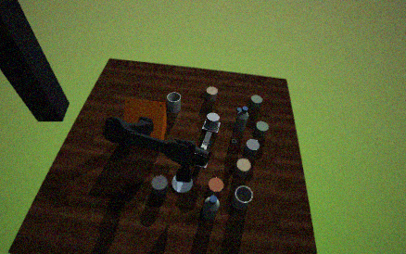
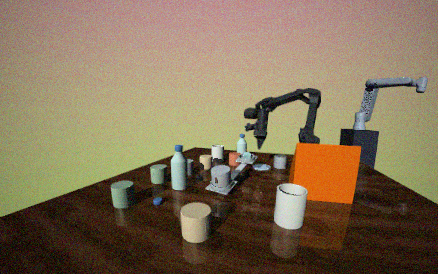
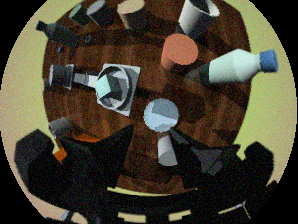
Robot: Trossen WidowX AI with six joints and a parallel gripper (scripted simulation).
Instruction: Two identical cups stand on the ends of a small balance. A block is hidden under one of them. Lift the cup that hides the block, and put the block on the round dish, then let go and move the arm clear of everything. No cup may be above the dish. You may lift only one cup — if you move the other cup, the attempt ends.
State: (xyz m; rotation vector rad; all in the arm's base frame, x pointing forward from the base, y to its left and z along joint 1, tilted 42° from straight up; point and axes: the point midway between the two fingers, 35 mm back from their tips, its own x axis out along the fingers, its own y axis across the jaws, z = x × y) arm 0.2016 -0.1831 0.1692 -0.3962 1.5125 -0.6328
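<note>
The pale blue block is 70 mm to the left of my gripper tip, 60 mm ahead of it and 20 mm below it. Also, from my gripper tip: balance 190 mm to the left, 110 mm ahead, 70 mm below; then round dish 110 mm below, 20 mm to the right, 20 mm behind; then orange cylinder 150 mm ahead, 70 mm below, 50 mm to the right.
</note>
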